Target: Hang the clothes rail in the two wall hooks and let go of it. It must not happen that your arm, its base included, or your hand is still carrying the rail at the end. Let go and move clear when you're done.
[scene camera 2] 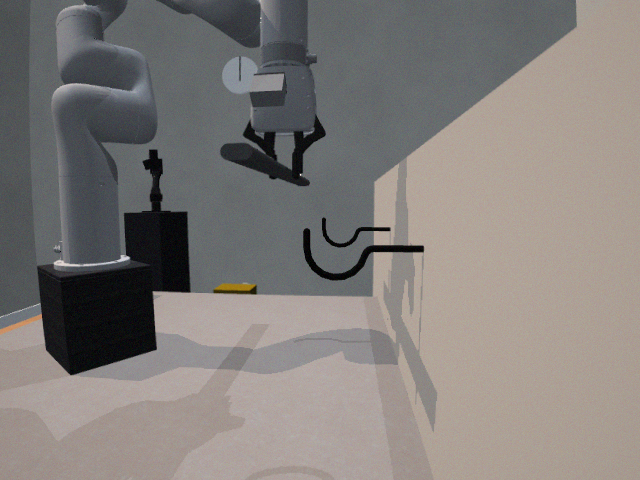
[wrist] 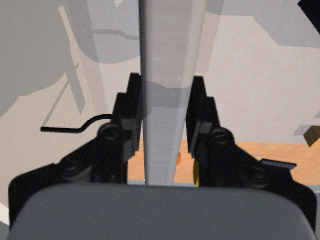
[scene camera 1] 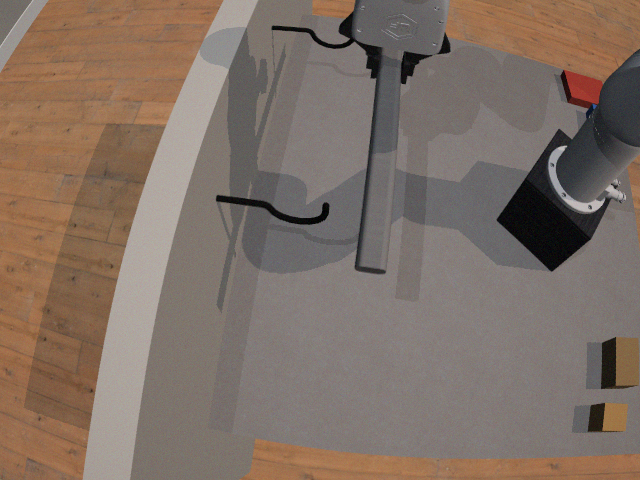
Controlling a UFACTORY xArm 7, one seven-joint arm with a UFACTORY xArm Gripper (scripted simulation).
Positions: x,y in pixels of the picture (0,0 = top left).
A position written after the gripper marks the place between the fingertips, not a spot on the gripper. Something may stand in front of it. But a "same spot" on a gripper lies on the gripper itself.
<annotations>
The gripper shows in scene camera 2, in the wrist view and in scene camera 1 (388,73). The same spot on the gripper: (wrist: 106,156) is (scene camera 2: 298,139).
</annotations>
